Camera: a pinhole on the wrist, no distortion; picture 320 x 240 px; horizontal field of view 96.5 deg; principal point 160.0 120.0 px. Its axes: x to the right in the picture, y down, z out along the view. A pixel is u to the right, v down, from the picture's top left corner.
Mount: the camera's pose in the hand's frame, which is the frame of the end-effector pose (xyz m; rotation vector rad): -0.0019 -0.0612 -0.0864 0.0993 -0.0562 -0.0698
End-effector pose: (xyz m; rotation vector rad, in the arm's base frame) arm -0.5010 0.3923 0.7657 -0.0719 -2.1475 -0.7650
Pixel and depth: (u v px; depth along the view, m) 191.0 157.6 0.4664
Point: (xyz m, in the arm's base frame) -0.8251 0.5979 0.6439
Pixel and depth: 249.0 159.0 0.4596
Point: -0.9507 0.5535 0.7727
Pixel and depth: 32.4 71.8 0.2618
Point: -0.4883 0.4002 0.4288
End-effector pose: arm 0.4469 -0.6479 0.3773 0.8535 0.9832 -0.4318
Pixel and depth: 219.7 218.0 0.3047
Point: 0.7132 -0.7694 0.3873
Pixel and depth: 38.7 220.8 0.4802
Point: 0.6285 -0.8299 0.9559
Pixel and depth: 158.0 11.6 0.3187
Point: 0.3168 -1.0150 0.3276
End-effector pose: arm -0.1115 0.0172 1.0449 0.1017 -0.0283 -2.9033
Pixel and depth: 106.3 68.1 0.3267
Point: -0.0272 0.2514 1.2686
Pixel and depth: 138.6 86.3 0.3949
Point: -0.0884 0.2242 1.3384
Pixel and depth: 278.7 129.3 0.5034
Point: -0.5433 0.0360 1.4540
